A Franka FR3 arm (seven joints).
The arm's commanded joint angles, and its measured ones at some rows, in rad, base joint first. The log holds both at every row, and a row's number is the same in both.
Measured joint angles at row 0: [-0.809 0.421 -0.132 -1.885 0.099 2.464 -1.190]
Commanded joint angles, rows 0 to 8: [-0.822 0.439 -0.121 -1.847 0.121 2.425 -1.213]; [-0.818 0.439 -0.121 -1.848 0.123 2.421 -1.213]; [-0.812 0.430 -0.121 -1.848 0.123 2.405 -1.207]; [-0.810 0.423 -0.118 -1.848 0.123 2.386 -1.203]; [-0.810 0.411 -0.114 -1.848 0.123 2.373 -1.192]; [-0.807 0.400 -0.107 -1.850 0.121 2.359 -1.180]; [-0.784 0.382 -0.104 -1.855 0.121 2.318 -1.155]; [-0.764 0.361 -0.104 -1.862 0.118 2.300 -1.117]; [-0.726 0.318 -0.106 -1.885 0.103 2.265 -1.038]
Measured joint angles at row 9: [-0.792 0.403 -0.106 -1.852 0.100 2.350 -1.158]
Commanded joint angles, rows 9 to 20: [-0.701 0.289 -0.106 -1.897 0.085 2.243 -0.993]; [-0.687 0.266 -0.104 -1.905 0.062 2.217 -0.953]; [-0.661 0.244 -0.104 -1.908 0.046 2.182 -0.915]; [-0.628 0.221 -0.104 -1.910 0.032 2.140 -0.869]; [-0.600 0.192 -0.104 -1.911 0.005 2.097 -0.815]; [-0.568 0.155 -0.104 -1.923 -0.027 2.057 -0.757]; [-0.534 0.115 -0.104 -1.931 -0.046 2.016 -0.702]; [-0.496 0.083 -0.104 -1.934 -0.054 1.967 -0.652]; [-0.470 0.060 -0.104 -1.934 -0.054 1.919 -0.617]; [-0.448 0.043 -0.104 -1.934 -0.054 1.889 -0.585]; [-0.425 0.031 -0.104 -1.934 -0.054 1.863 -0.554]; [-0.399 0.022 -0.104 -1.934 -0.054 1.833 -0.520]
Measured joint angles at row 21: [-0.460 0.090 -0.096 -1.883 -0.034 1.895 -0.614]
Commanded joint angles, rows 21 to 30: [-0.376 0.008 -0.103 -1.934 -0.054 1.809 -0.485]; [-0.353 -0.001 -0.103 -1.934 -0.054 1.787 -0.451]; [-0.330 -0.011 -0.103 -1.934 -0.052 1.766 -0.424]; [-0.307 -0.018 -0.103 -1.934 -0.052 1.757 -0.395]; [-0.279 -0.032 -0.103 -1.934 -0.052 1.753 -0.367]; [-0.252 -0.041 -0.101 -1.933 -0.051 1.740 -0.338]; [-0.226 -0.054 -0.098 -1.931 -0.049 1.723 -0.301]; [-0.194 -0.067 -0.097 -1.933 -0.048 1.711 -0.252]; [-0.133 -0.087 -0.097 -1.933 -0.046 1.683 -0.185]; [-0.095 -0.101 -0.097 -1.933 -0.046 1.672 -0.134]
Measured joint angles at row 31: [-0.202 -0.031 -0.090 -1.903 -0.036 1.716 -0.270]
